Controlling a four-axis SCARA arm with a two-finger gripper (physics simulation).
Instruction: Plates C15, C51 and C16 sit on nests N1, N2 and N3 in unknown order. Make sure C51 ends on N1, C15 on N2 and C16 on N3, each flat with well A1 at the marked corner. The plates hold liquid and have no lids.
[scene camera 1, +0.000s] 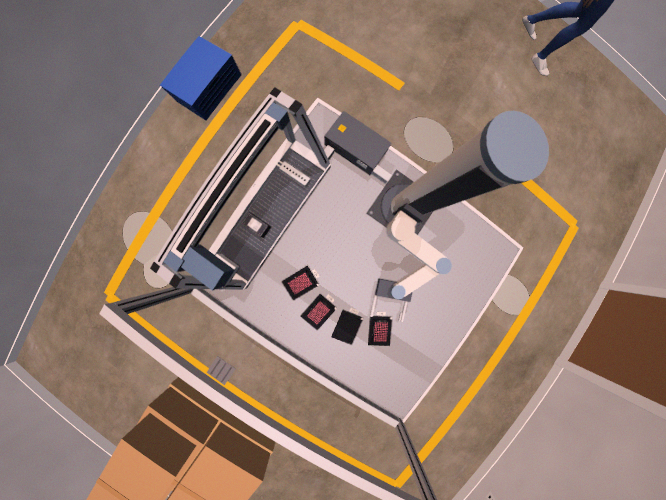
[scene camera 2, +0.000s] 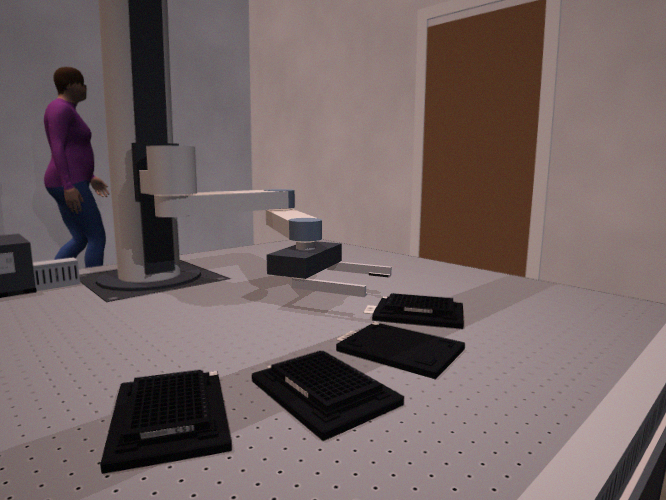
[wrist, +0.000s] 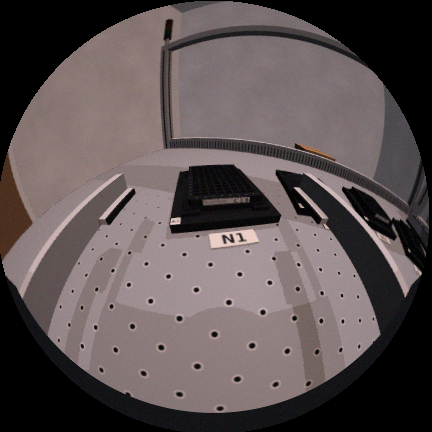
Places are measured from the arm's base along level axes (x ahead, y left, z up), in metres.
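Where they show: gripper, fingertip midpoint: (scene camera 1: 386, 318) (scene camera 2: 379, 280) (wrist: 213, 177); arm's base, link origin: (scene camera 2: 150, 282).
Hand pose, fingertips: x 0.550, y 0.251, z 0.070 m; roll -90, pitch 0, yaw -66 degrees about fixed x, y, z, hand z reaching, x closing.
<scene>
Each offset is from my fingertips to the centre of the thing. "spot": to the spot under its first point.
My gripper (scene camera 1: 387, 317) (scene camera 2: 378, 280) (wrist: 213, 177) is open and empty, low above the table, its fingers pointing towards nest N1 {dx +0.080, dy +0.029, dz -0.048 m} (wrist: 225, 223) and spread wider than it. Plate C16 {dx +0.080, dy +0.029, dz -0.038 m} (scene camera 1: 380, 331) (scene camera 2: 418, 302) (wrist: 215, 182) sits flat there; its small label is hard to read. The A1 mark {dx -0.013, dy +0.035, dz -0.045 m} (wrist: 175, 221) is at the nest's near left corner in the wrist view. Plate C15 {dx +0.180, dy -0.309, dz -0.038 m} (scene camera 1: 318, 311) (scene camera 2: 328, 376) (wrist: 371, 204) sits on N2. Plate C51 {dx +0.107, dy -0.478, dz -0.038 m} (scene camera 1: 299, 282) (scene camera 2: 169, 400), its label legible in scene camera 2, sits on N3, at the right edge of the wrist view.
The OUT nest {dx +0.163, dy -0.133, dz -0.049 m} (scene camera 1: 346, 327) (scene camera 2: 400, 347) (wrist: 288, 187), without a plate, stands between N1 and N2, partly behind the right finger in the wrist view. A gantry machine (scene camera 1: 223, 188) and a dark box {spot: dx -0.657, dy -0.648, dz +0.058 m} (scene camera 1: 357, 141) stand on the table. A person (scene camera 1: 564, 32) (scene camera 2: 69, 161) is beyond the arm's column.
</scene>
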